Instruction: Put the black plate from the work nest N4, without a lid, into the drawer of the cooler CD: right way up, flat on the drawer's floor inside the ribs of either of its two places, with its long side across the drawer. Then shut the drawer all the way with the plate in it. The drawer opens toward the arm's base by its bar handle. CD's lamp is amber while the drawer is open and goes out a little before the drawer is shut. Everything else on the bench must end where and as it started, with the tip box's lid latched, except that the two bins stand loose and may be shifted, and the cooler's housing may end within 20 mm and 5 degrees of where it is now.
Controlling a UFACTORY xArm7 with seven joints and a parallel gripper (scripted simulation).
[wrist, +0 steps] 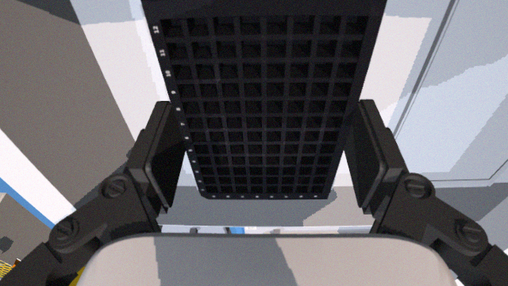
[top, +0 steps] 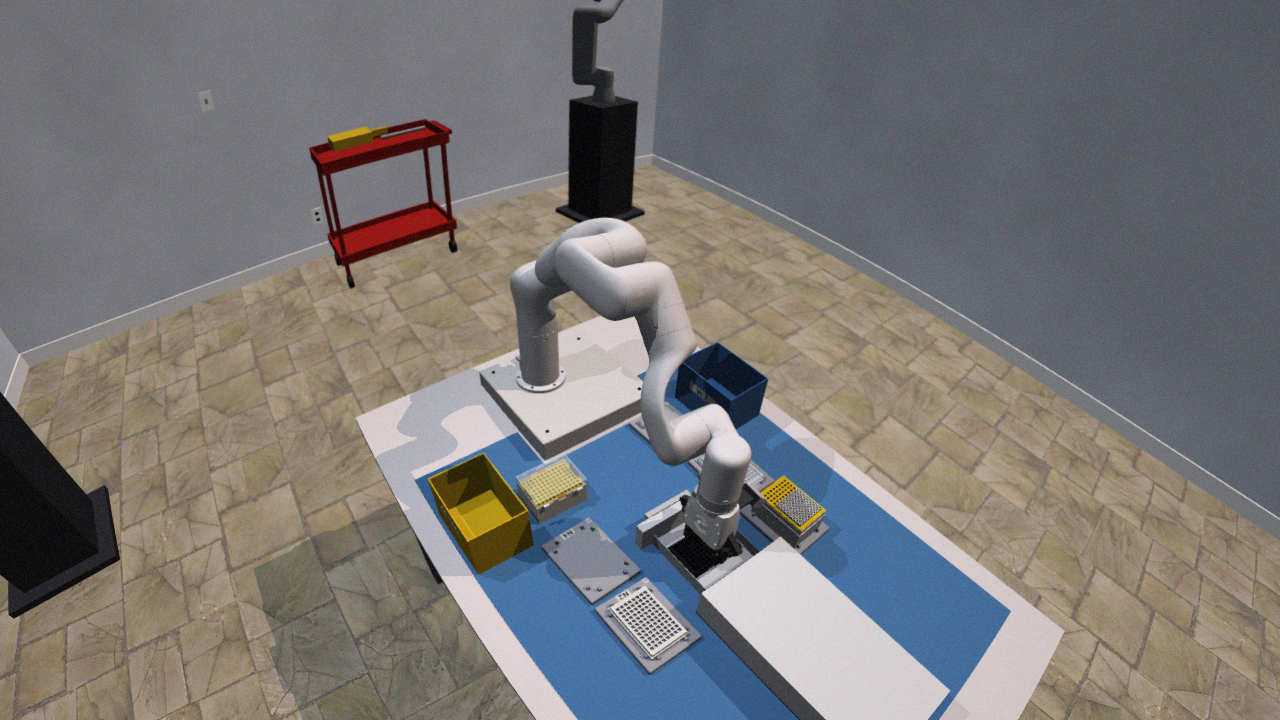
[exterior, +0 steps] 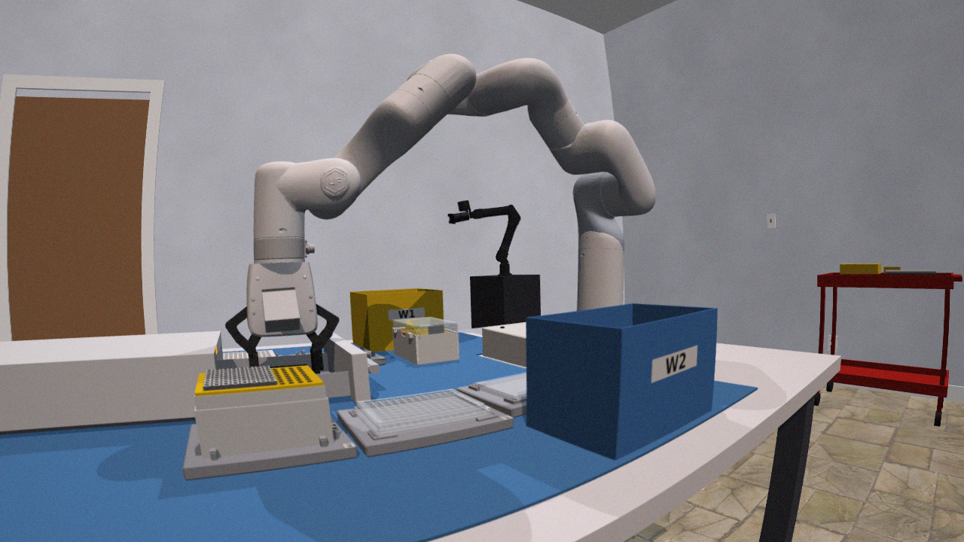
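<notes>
My hand is 1 cm above the black plate. Round my hand: yellow-topped tip rack (18 cm to the left, 7 cm ahead, 2 cm above); then drawer (4 cm ahead, 1 cm to the right, 1 cm below); then white cooler CD (17 cm ahead, 3 cm to the right).
</notes>
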